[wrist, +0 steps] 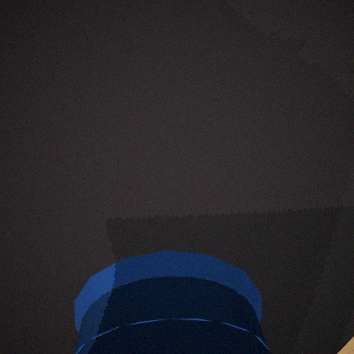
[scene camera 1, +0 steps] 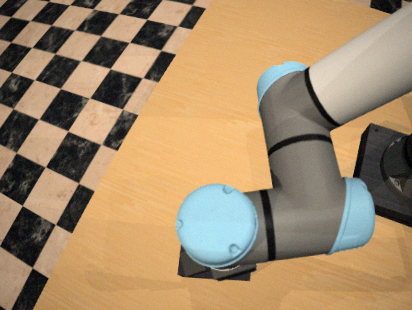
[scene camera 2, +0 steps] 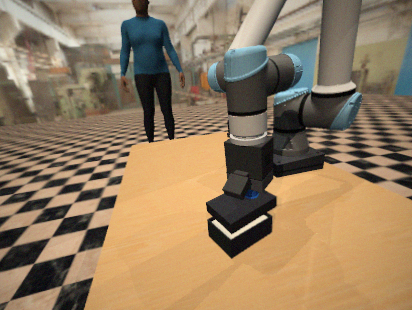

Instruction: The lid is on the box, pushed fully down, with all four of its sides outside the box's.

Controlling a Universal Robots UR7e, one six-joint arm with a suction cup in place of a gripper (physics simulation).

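Places are measured from the arm's base along level axes (x ahead, y right, z down), in centimetres.
Pixels of known places: hand, its tool point: [wrist: 166, 278] [scene camera 2: 251, 198]; arm's base, origin of its link: [scene camera 1: 411, 170] [scene camera 2: 288, 148].
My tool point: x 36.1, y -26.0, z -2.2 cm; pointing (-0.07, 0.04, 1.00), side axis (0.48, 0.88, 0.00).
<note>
For each thing: its top centre in the pictures, then the offset to it from my tool point. Level surfaces: height alone.
- black lid, centre of its top: [wrist: 260, 215] [scene camera 2: 240, 196] dx +3.0, dy -0.4, dz -1.7 cm
- black box, centre of its top: [scene camera 2: 239, 217] dx +3.7, dy -0.6, dz +3.6 cm
- wooden table, height of its surface: dz +8.3 cm
The black lid [scene camera 2: 240, 209] [wrist: 175, 125] hangs roughly level, a small gap above the box in scene camera 2. The black box [scene camera 2: 242, 240] stands on the table, and a strip of its white inside shows below the lid. The lid is apart from the box rim and looks roughly lined up over it; the far sides are hidden. My suction gripper, with its blue cup [scene camera 2: 251, 195] [wrist: 167, 300], is on the lid's top and holds it. In scene camera 1 the wrist hides the cup and most of what lies below it.
The wooden table [scene camera 1: 165, 150] [scene camera 2: 150, 200] bears the box. The arm's dark base [scene camera 1: 367, 175] [scene camera 2: 300, 162] stands behind the box in scene camera 2. A person in a blue top [scene camera 2: 147, 45] stands beyond the table on the checkered floor.
</note>
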